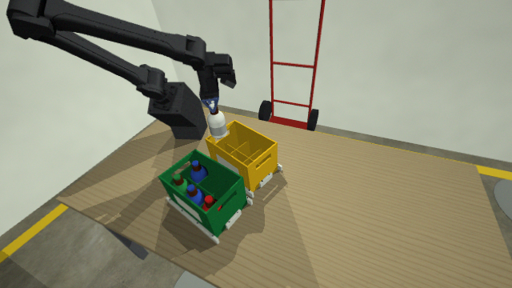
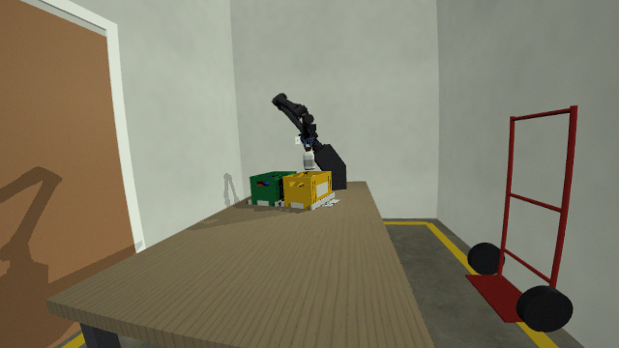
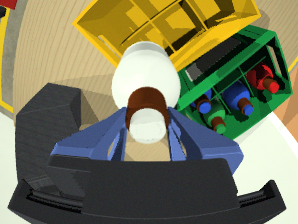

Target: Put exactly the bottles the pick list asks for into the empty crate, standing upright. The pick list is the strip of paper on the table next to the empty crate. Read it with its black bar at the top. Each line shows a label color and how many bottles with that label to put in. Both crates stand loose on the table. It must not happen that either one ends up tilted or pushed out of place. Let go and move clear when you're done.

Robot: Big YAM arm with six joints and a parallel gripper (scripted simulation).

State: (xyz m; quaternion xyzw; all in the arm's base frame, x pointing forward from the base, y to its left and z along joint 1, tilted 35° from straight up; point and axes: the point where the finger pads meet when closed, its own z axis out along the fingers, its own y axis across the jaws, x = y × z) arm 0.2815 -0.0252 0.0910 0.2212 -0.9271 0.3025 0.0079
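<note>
Now: hand 6 cm above the white-labelled bottle. Also, from my hand: green crate 2 cm ahead, 23 cm to the right, 25 cm below; then green-label bottle 8 cm behind, 24 cm to the right, 24 cm below; then yellow crate 10 cm ahead, 25 cm below.
</note>
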